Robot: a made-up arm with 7 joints.
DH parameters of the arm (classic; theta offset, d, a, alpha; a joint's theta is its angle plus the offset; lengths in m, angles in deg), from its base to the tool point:
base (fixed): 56.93 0 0.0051 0
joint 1: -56.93 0.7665 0.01 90
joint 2: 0 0.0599 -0.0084 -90
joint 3: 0 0.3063 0.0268 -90
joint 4: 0 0.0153 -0.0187 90
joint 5: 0 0.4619 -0.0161 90
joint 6: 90 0.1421 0.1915 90
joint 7: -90 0.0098 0.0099 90
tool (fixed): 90 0.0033 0 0
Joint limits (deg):
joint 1: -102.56..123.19
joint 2: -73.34..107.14
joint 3: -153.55..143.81
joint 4: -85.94..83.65
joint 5: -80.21..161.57
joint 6: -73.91..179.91
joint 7: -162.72..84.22
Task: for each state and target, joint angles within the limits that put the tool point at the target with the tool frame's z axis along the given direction. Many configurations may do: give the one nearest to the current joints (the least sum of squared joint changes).
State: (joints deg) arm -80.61 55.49 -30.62 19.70 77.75 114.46 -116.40
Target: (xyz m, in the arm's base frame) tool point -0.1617 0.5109 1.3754 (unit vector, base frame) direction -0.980 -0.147 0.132
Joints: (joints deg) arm -102.56 29.09 -39.98 4.35 56.71 95.43 -84.53
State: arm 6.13 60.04 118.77 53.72 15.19 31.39 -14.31
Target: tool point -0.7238 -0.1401 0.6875 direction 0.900 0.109 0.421
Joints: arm 52.78 52.42 135.89 82.09 16.74 5.40 -3.59
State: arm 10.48 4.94 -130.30 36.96 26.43 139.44 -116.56
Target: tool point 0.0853 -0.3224 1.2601 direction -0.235 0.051 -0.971
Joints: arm 53.81 9.76 -95.21 23.53 57.09 172.24 -161.53
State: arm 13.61 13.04 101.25 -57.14 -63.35 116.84 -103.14
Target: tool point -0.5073 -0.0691 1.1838 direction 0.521 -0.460 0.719
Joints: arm -32.13 59.08 122.26 -19.76 -40.64 129.14 -89.91
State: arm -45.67 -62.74 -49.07 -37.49 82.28 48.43 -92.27
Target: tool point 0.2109 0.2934 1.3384 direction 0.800 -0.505 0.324
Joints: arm -19.15 -52.85 -64.60 -85.94 74.66 58.86 -60.44
